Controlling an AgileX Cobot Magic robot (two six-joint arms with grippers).
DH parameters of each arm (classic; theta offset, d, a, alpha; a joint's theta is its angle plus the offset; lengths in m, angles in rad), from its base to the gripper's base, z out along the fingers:
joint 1: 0 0.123 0 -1.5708
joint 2: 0.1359 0 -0.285 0
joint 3: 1.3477 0 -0.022 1.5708
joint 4: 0 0.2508 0 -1.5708
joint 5: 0 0 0.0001 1.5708
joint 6: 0 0.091 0 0
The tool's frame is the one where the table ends.
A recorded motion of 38 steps. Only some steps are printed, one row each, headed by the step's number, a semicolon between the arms.
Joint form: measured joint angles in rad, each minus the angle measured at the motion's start. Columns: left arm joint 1, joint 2, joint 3, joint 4, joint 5, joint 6; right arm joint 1, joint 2, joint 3, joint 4, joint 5, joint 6.
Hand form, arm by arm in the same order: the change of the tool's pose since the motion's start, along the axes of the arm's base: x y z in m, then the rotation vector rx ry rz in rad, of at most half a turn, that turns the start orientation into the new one. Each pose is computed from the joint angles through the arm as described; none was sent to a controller.
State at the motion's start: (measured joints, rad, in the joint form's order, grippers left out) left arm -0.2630 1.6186 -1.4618 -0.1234 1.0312 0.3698; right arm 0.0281 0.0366 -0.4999 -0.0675 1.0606 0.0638
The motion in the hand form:
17: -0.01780 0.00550 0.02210 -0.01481 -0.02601 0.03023; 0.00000 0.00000 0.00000 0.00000 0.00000 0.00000
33: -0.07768 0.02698 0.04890 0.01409 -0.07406 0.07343; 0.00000 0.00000 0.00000 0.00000 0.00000 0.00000
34: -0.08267 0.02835 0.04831 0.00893 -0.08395 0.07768; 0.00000 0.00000 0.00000 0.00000 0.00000 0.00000
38: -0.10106 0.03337 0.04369 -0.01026 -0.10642 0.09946; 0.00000 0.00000 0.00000 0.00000 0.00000 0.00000
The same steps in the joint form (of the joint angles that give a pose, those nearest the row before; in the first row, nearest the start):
17: 0.0000 -0.0719 0.0012 0.0113 0.0380 -0.0400; 0.0000 0.0000 0.0000 0.0000 0.0000 0.0000
33: 0.0000 -0.2939 0.1217 0.0777 0.0978 -0.0923; 0.0000 0.0000 0.0000 0.0000 0.0000 0.0000
34: 0.0000 -0.3155 0.1449 0.0777 0.0850 -0.0963; 0.0000 0.0000 0.0000 0.0000 0.0000 0.0000
38: 0.0000 -0.3927 0.2313 0.0777 0.0473 -0.1191; 0.0000 0.0000 0.0000 0.0000 0.0000 0.0000

